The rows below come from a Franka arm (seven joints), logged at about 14 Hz.
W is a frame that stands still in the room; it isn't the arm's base.
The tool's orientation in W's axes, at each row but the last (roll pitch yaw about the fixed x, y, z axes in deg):
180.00 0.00 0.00
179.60 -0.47 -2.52
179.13 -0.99 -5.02
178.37 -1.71 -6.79
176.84 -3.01 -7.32
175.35 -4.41 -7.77
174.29 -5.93 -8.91
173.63 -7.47 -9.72
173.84 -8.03 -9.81
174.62 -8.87 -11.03
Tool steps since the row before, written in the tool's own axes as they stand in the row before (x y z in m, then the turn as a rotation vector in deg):
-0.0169 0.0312 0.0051 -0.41 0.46 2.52
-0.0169 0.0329 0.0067 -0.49 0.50 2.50
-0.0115 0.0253 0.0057 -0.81 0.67 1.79
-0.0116 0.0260 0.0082 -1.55 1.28 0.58
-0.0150 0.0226 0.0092 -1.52 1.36 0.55
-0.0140 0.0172 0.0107 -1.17 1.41 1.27
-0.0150 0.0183 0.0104 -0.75 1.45 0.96
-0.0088 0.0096 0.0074 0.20 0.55 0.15
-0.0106 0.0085 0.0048 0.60 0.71 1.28
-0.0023 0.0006 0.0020 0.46 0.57 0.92
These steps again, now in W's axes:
-0.0169 -0.0312 -0.0051 -0.41 -0.46 -2.52
-0.0183 -0.0322 -0.0066 -0.49 -0.50 -2.50
-0.0136 -0.0243 -0.0055 -0.84 -0.63 -1.79
-0.0144 -0.0247 -0.0078 -1.68 -1.11 -0.59
-0.0174 -0.0210 -0.0087 -1.66 -1.19 -0.55
-0.0156 -0.0161 -0.0103 -1.27 -1.35 -1.24
-0.0168 -0.0168 -0.0100 -0.89 -1.42 -0.88
-0.0095 -0.0089 -0.0074 0.11 -0.59 -0.06
-0.0113 -0.0071 -0.0053 0.61 -0.96 -1.10
-0.0021 -0.0004 -0.0023 0.45 -0.75 -0.78

